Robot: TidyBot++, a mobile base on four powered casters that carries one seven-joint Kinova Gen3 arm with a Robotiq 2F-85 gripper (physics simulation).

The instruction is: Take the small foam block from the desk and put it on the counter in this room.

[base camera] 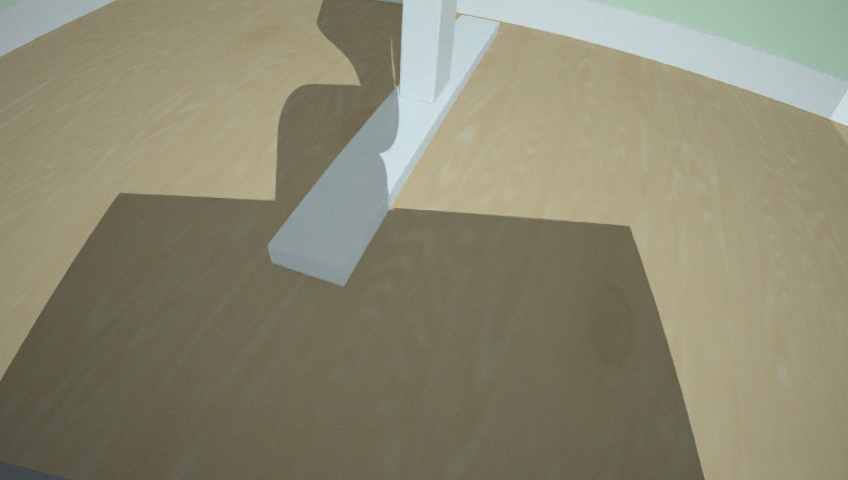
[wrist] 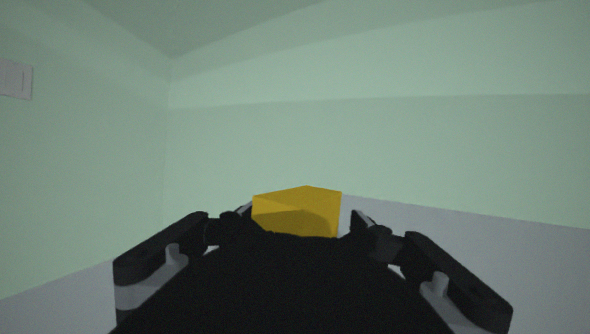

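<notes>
The yellow foam block [wrist: 297,212] shows in the wrist view, straight ahead between the spread fingertips. Its lower part is hidden behind the black gripper body. My gripper [wrist: 303,215] is open, with one finger to the left of the block and one to the right. A narrow gap shows between the block and the right fingertip; the block's left edge is close to the left fingertip. The block is at the grey-white desk top [wrist: 525,255]. The counter does not show in either view.
In the base camera view a white desk foot [base camera: 321,226] lies along the wooden floor [base camera: 743,267], with an upright white leg [base camera: 419,53] on it. A white baseboard [base camera: 714,65] runs behind. Green walls [wrist: 375,140] meet in a corner beyond the desk top. A switch plate [wrist: 16,79] is at left.
</notes>
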